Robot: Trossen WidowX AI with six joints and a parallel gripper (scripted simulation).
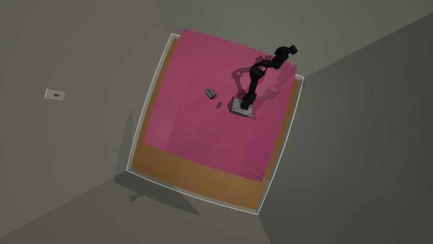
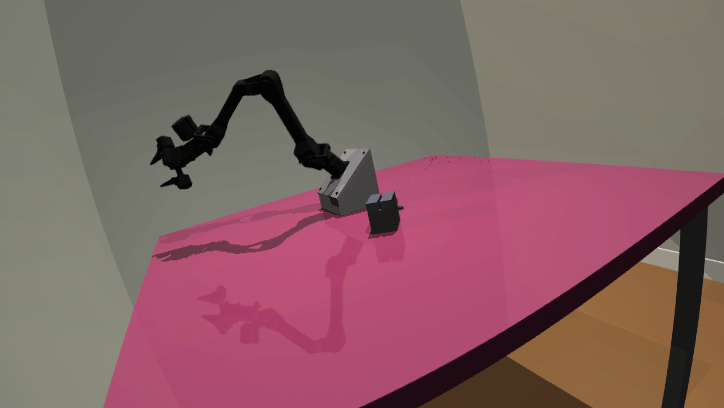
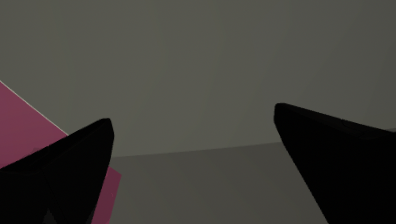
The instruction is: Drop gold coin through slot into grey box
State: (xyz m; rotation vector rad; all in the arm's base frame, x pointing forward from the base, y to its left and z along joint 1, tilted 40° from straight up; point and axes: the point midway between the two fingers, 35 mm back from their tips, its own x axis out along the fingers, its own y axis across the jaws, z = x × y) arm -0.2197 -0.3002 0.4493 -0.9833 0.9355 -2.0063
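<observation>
The coin lies 570 mm to the left of my gripper tip, 460 mm ahead of it and 220 mm below it.
</observation>
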